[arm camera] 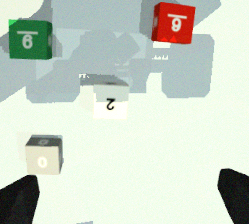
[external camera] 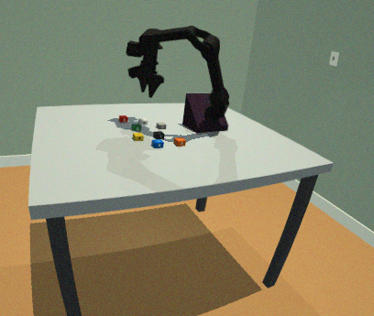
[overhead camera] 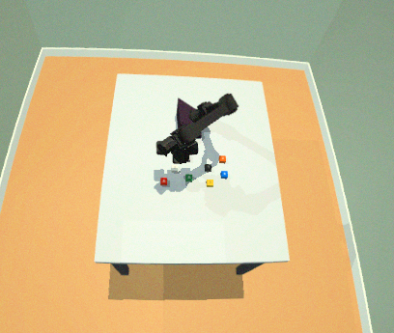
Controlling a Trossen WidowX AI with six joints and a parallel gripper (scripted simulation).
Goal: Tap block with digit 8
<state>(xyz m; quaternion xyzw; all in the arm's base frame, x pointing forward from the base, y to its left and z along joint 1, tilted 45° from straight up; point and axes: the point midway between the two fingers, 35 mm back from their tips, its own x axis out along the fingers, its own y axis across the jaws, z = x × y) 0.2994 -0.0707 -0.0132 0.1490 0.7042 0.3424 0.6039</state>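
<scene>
My gripper tip is now 26 cm to the right of the blue block and 12 cm above it. Also, from my gripper tip: white block printed 2: 1 cm ahead, 12 cm below; grey block: 6 cm behind, 6 cm to the left, 12 cm below; red block: 9 cm ahead, 4 cm to the right, 12 cm below.
</scene>
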